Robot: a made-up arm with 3 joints. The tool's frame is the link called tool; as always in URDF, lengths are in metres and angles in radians.
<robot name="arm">
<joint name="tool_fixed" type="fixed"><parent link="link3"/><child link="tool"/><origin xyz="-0.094 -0.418 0.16" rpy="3.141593 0 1.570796"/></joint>
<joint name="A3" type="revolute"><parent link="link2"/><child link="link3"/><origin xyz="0.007 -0.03 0.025" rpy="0 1.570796 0"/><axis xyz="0 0 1"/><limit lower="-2.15" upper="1.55"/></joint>
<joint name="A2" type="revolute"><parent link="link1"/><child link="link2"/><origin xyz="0.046 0.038 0.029" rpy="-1.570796 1.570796 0"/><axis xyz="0 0 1"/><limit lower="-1.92" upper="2.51"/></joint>
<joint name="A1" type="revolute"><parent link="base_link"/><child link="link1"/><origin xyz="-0.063 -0.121 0.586" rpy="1.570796 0 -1.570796"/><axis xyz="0 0 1"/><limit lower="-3.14" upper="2.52"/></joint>
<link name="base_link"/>
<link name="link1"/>
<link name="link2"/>
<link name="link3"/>
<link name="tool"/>
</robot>
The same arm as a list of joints. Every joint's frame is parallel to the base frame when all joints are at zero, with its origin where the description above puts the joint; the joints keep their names.
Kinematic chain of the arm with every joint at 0, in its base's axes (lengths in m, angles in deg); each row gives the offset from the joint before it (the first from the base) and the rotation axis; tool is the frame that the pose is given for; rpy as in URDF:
A1: xyz -0.063 -0.121 0.586 axis -x
A2: xyz -0.029 -0.046 0.038 axis +z
A3: xyz 0.007 -0.03 0.025 axis +x
tool: xyz 0.16 -0.418 0.094 rpy -90 0 90
Joint limits (deg, base to tool): -179.91..144.39 -110.01..143.81 -123.19..88.81

